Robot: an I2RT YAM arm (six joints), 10 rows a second.
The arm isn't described. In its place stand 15 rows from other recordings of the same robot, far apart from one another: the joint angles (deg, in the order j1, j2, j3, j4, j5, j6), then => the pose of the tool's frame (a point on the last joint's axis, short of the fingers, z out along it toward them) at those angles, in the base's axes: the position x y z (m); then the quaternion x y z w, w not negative.
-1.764, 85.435, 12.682, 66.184, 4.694, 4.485 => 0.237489 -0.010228 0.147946 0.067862 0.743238 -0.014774 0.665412
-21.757, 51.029, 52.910, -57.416, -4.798, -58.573 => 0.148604 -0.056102 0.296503 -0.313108 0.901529 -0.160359 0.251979
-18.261, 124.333, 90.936, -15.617, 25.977, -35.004 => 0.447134 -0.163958 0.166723 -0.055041 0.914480 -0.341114 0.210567
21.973, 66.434, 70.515, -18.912, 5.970, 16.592 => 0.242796 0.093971 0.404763 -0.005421 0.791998 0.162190 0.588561
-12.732, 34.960, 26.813, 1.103, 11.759, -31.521 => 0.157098 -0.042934 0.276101 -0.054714 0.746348 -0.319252 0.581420
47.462, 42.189, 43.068, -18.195, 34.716, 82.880 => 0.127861 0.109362 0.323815 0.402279 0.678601 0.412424 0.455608
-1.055, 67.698, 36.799, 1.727, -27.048, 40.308 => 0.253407 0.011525 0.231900 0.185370 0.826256 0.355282 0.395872
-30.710, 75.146, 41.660, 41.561, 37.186, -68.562 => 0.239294 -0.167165 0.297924 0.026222 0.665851 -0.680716 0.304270
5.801, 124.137, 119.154, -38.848, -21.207, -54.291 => 0.490924 0.062819 0.296274 -0.515192 0.746589 -0.003911 0.420912
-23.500, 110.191, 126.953, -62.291, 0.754, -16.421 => 0.371390 -0.161996 0.411177 0.059630 0.923697 -0.134902 0.353595
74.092, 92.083, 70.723, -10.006, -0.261, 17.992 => 0.102136 0.358954 0.286923 -0.410998 0.768979 0.353845 0.338445
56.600, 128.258, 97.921, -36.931, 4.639, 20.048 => 0.259771 0.388734 0.147862 -0.299619 0.932673 0.090980 0.179087
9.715, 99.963, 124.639, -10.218, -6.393, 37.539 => 0.363203 0.066203 0.557633 0.104253 0.604212 0.347601 0.709389
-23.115, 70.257, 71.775, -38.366, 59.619, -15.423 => 0.215821 -0.125514 0.373278 0.273952 0.759340 -0.547790 0.219724
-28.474, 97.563, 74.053, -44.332, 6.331, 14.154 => 0.301042 -0.167741 0.231187 0.366046 0.908988 -0.077683 0.183618
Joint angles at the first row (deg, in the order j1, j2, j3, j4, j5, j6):
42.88, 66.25, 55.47, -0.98, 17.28, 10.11
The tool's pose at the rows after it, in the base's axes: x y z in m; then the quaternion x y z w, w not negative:
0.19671 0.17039 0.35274 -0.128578 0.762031 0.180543 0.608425
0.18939 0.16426 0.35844 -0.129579 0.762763 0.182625 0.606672
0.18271 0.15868 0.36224 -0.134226 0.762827 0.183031 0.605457
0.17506 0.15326 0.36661 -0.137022 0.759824 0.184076 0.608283
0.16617 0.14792 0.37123 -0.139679 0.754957 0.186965 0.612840
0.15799 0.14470 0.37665 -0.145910 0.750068 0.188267 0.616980
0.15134 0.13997 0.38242 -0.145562 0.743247 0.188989 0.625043
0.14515 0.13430 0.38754 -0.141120 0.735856 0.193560 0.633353
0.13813 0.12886 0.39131 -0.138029 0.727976 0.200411 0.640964
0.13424 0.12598 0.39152 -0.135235 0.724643 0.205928 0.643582
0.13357 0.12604 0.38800 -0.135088 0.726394 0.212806 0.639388
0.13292 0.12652 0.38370 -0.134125 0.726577 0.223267 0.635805
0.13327 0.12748 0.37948 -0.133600 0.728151 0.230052 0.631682
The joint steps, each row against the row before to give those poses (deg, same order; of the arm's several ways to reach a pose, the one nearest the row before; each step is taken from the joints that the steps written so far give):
0.27, -2.52, 0.06, -2.54, -0.57, 0.25
0.10, -2.03, 0.32, -2.50, -0.20, 0.17
0.07, -1.85, 0.05, -2.03, -0.33, -0.30
0.34, -2.00, -0.09, -1.47, 0.10, -0.34
0.63, -2.21, -0.17, -1.23, 0.28, -0.31
0.99, -1.63, 0.37, -1.35, 0.49, -0.63
0.49, -1.62, 0.26, -0.67, 0.61, -0.49
0.19, -1.75, 0.02, -0.30, 0.31, -0.02
0.42, -1.90, -0.29, -0.11, 0.22, 0.04
0.28, -1.16, -0.55, 0.07, 0.08, 0.34
0.06, -0.36, -0.81, 0.17, -0.58, 0.74
0.11, -0.41, -1.15, 0.75, -0.74, 0.94
0.01, -0.11, -0.94, 0.59, -0.59, 0.74

